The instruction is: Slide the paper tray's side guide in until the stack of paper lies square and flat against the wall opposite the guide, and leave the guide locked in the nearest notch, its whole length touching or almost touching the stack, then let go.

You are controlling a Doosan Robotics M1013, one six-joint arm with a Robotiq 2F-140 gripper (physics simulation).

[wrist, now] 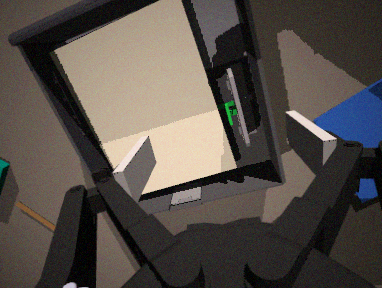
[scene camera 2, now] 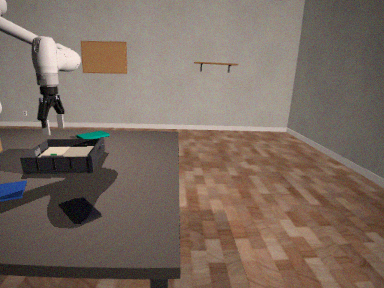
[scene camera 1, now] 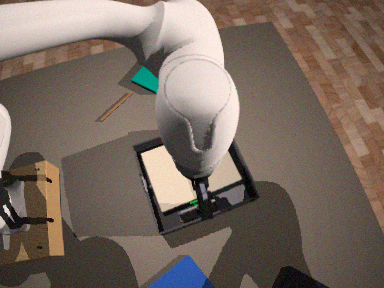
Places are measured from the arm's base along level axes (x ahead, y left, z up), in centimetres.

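Where they show: gripper, fingertip midpoint: (wrist: 216, 139) (scene camera 2: 54, 131); arm's base, origin of the base link: (scene camera 1: 4, 212).
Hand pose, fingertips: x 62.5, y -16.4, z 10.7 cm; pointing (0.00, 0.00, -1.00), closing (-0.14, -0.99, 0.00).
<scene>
Each offset is from my fingertips to the top centre of the thing. "spot": to the spot under its first point.
The dark paper tray {dx +2.1, dy +7.6, dz -9.6 cm} (scene camera 1: 148, 195) (scene camera 2: 57, 164) (wrist: 265, 100) stands on the table. The cream paper stack {dx +2.0, dy +10.5, dz -14.8 cm} (scene camera 1: 162, 175) (scene camera 2: 70, 151) (wrist: 145, 75) lies inside; a dark band shows between it and the wall opposite the guide, and I cannot tell gap from shadow. The dark side guide runs along the stack's other long edge, with a grey handle bar {dx -1.3, dy -2.5, dz -11.0 cm} (scene camera 1: 187, 216) (wrist: 239, 107) and a green part {spot: dx -1.4, dy -2.1, dz -11.1 cm} (scene camera 1: 194, 202) (wrist: 230, 112). My gripper (scene camera 2: 53, 125) (wrist: 216, 139) is open and empty above the tray. In the wrist view one finger overlaps the stack's corner, the other appears outside the guide-side wall.
A blue block {spot: dx -13.0, dy -20.9, dz -18.3 cm} (scene camera 1: 182, 275) (scene camera 2: 12, 191) (wrist: 345, 110) lies beyond the guide-side wall. A black block {dx +21.2, dy -40.2, dz -18.3 cm} (scene camera 1: 300, 279) (scene camera 2: 79, 210) lies near it. A teal block {dx +4.8, dy +57.2, dz -17.3 cm} (scene camera 1: 145, 79) (scene camera 2: 93, 135) and a thin brown stick {dx -16.0, dy +46.7, dz -18.4 cm} (scene camera 1: 116, 107) (wrist: 35, 216) lie on the opposite side.
</scene>
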